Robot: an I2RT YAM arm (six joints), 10 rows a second.
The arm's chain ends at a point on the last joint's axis. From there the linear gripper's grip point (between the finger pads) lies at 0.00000 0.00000 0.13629 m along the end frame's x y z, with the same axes.
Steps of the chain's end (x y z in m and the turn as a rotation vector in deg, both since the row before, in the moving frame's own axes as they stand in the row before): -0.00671, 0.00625, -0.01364, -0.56, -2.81, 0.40; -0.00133, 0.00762, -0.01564, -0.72, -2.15, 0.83; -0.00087, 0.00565, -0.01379, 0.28, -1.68, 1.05; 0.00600, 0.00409, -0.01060, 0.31, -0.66, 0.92; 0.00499, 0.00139, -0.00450, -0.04, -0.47, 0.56; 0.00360, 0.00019, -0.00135, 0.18, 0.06, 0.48; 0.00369, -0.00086, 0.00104, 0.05, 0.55, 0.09
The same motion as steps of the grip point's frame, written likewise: -0.01340, 0.00756, -0.01381, -0.56, -2.81, 0.40; -0.00646, 0.00930, -0.01575, -0.72, -2.15, 0.83; -0.00486, 0.00495, -0.01385, 0.28, -1.68, 1.05; 0.00444, 0.00334, -0.01061, 0.31, -0.66, 0.92; 0.00387, 0.00148, -0.00450, -0.04, -0.47, 0.56; 0.00374, -0.00024, -0.00135, 0.18, 0.06, 0.48; 0.00500, -0.00098, 0.00103, 0.05, 0.55, 0.09
